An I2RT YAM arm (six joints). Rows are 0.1 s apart.
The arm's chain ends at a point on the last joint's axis. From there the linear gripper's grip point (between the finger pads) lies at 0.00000 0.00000 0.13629 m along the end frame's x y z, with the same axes.
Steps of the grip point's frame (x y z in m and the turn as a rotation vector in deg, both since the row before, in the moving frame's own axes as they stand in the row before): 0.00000, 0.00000, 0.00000, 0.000, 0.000, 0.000; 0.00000, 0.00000, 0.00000, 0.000, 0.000, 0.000; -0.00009, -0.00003, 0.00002, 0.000, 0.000, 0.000; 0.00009, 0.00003, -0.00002, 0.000, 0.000, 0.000; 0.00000, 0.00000, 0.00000, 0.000, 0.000, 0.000; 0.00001, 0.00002, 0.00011, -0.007, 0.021, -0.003; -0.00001, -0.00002, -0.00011, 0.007, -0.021, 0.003; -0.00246, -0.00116, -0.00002, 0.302, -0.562, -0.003; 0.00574, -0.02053, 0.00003, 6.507, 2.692, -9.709; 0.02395, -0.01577, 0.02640, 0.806, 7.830, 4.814
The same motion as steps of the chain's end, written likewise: 0.00000, 0.00000, 0.00000, 0.000, 0.000, 0.000; 0.00000, 0.00000, 0.00000, 0.000, 0.000, 0.000; -0.00009, -0.00003, 0.00002, 0.000, 0.000, 0.000; 0.00009, 0.00003, -0.00002, 0.000, 0.000, 0.000; 0.00000, 0.00000, 0.00000, 0.000, 0.000, 0.000; -0.00004, 0.00000, 0.00011, -0.007, 0.021, -0.003; 0.00004, 0.00000, -0.00011, 0.007, -0.021, 0.003; -0.00112, -0.00044, -0.00001, 0.302, -0.562, -0.003; 0.00069, -0.00462, 0.00106, 6.507, 2.692, -9.709; 0.00532, -0.01464, 0.02768, 0.806, 7.830, 4.814
